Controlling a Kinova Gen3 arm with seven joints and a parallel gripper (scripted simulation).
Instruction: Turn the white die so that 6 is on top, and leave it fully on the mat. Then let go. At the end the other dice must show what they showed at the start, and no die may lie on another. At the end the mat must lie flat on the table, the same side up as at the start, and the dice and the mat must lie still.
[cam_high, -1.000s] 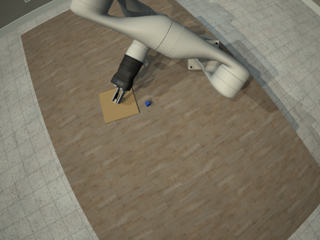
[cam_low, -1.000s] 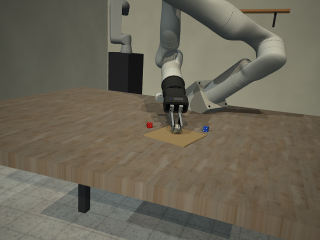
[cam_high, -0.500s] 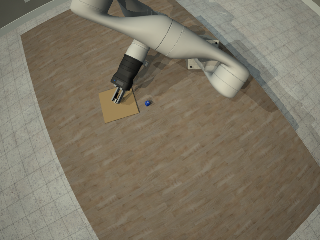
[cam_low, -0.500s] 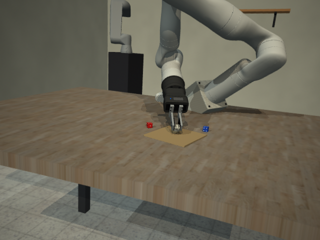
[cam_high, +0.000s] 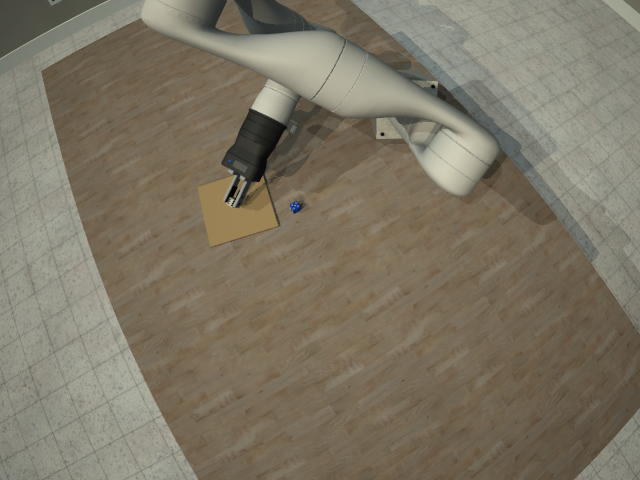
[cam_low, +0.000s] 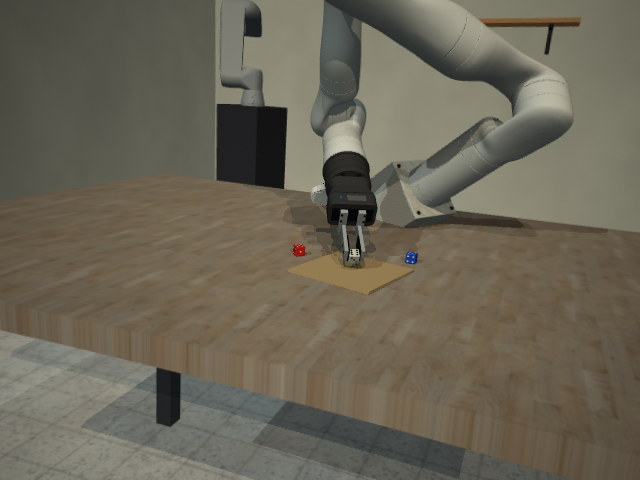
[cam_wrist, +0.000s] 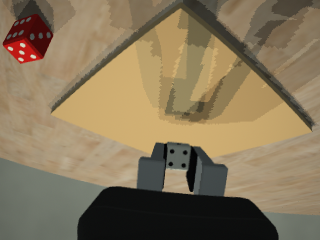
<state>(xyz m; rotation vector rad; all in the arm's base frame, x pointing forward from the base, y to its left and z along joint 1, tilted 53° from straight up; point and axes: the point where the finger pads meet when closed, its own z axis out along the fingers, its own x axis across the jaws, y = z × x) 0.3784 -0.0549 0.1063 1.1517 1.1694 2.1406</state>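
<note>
The tan mat is 30 mm below my hand. The rest, counted from my hand: white die: 10 mm to the left, 10 mm below, 10 mm ahead; then blue die: 100 mm behind, 50 mm to the left, 30 mm below; then red die: 110 mm to the right, 30 mm below, 10 mm behind.
</note>
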